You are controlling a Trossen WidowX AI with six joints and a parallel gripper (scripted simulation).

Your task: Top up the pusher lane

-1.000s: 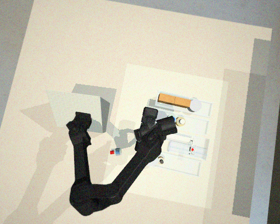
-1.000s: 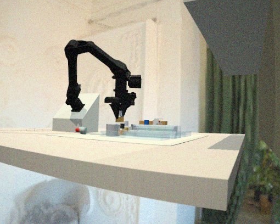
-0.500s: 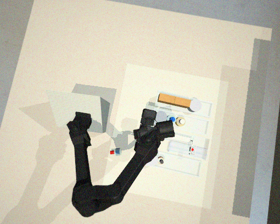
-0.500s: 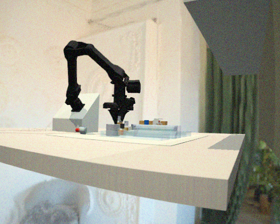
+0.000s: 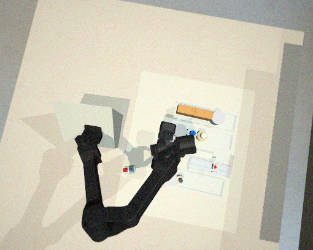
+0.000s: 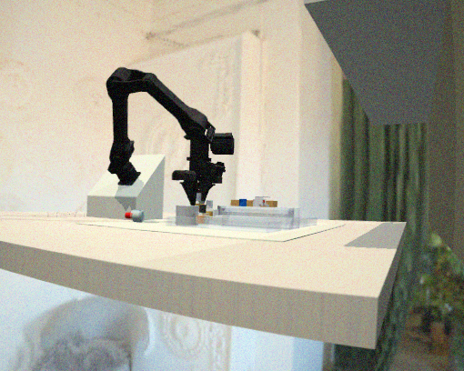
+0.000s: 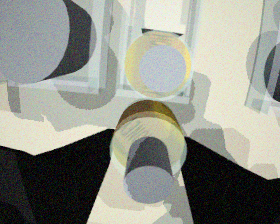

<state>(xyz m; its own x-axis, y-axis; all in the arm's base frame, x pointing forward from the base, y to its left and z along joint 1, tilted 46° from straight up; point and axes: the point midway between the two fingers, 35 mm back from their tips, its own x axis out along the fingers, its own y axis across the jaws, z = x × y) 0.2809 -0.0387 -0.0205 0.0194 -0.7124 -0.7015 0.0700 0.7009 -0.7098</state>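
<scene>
Now: gripper tip 190 mm short of the clear rack, 40 mm to the left of it and 30 mm above it. From my gripper tip the other things lie so: red mark 230 mm ahead, 50 mm to the right, 20 mm above.
</scene>
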